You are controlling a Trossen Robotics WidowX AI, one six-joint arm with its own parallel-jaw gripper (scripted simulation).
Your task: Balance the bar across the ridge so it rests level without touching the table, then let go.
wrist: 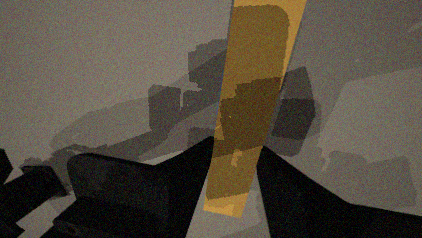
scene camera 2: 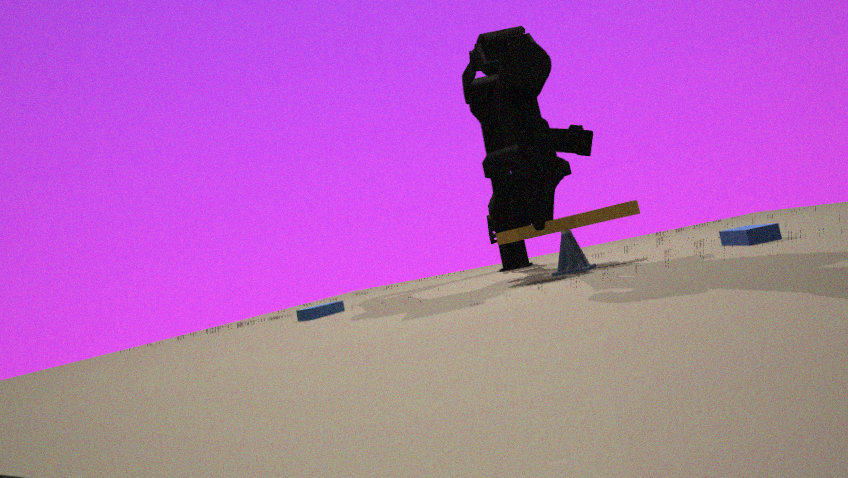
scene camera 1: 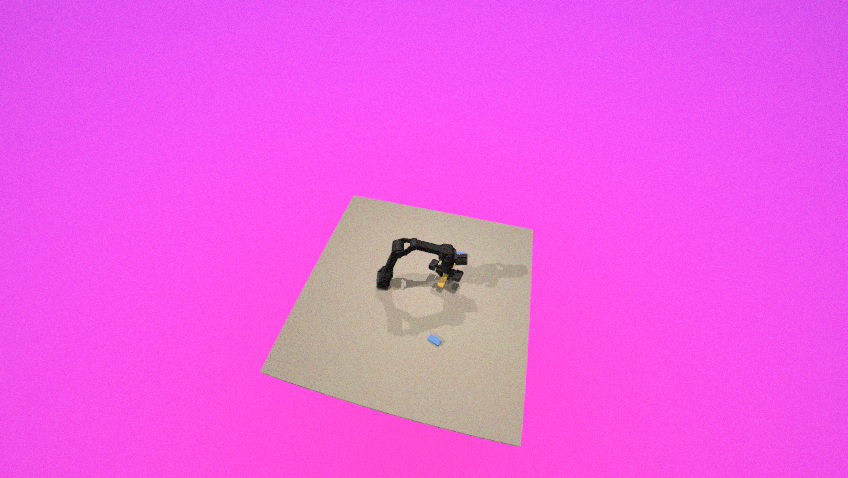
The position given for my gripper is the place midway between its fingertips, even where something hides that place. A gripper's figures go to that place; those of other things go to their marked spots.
Scene:
My gripper (scene camera 2: pixel 544 229) is 0.59 m from the lens. A bar (scene camera 2: pixel 629 208) is 0.55 m from the lens. A blue block (scene camera 2: pixel 762 233) is 0.53 m from the lens.

